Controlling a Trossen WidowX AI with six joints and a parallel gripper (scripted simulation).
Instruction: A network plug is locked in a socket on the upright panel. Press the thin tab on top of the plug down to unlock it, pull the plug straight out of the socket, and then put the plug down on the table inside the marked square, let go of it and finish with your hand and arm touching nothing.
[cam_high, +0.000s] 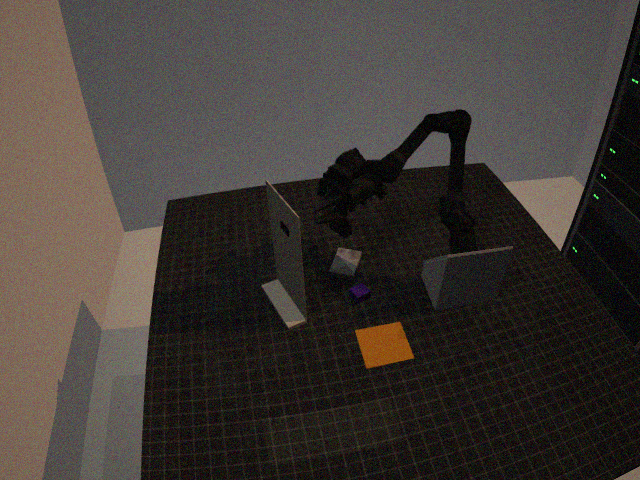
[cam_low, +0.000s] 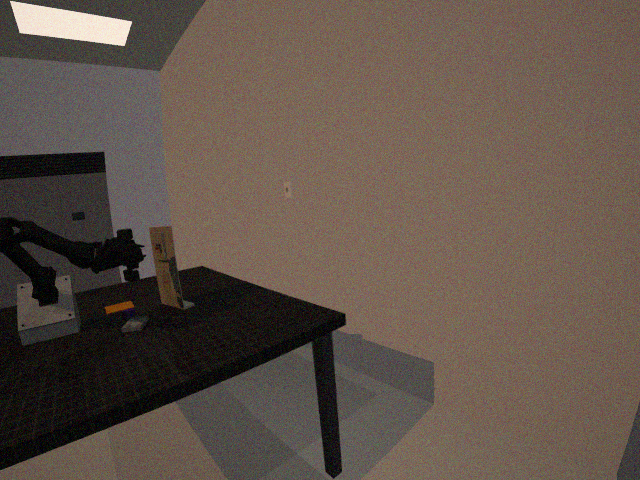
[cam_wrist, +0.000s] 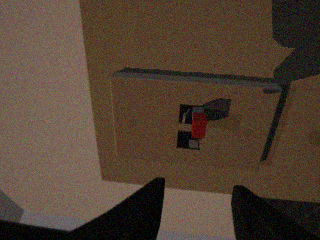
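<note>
The network plug lies 60 mm ahead of my gripper tip and 20 mm to the left of it. The rest, counted from my gripper tip: upright panel (100 mm below, 80 mm ahead, 40 mm to the left); orange marked square (250 mm below, 200 mm to the left, 140 mm behind).
</note>
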